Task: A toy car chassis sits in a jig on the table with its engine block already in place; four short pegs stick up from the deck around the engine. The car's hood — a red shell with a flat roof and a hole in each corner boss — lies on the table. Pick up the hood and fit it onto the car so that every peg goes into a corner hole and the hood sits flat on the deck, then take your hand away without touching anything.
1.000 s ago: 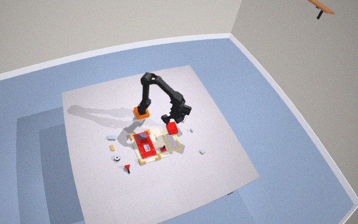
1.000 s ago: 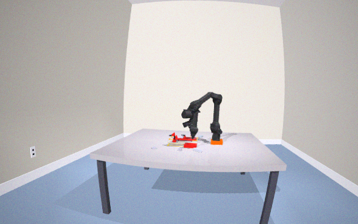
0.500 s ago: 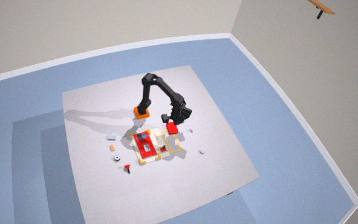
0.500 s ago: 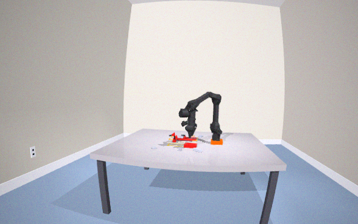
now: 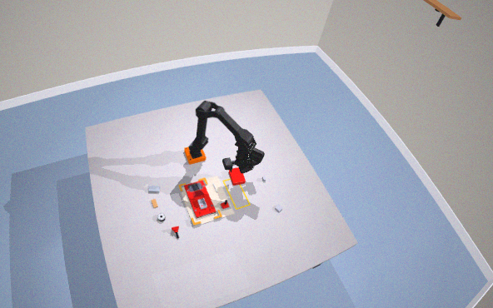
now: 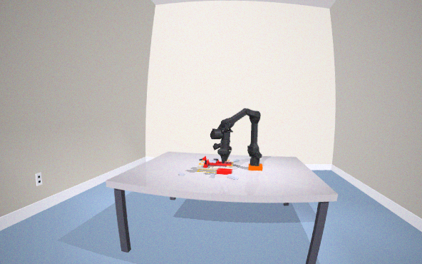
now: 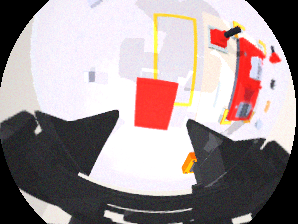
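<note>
Now: the red hood 60 mm below my gripper tip. The rest, counted from my gripper tip: cream jig board 240 mm to the right, 70 mm ahead, 60 mm below; wheel 480 mm to the right, 70 mm ahead, 60 mm below; black stem 140 mm to the right, 130 mm ahead, 40 mm below.
</note>
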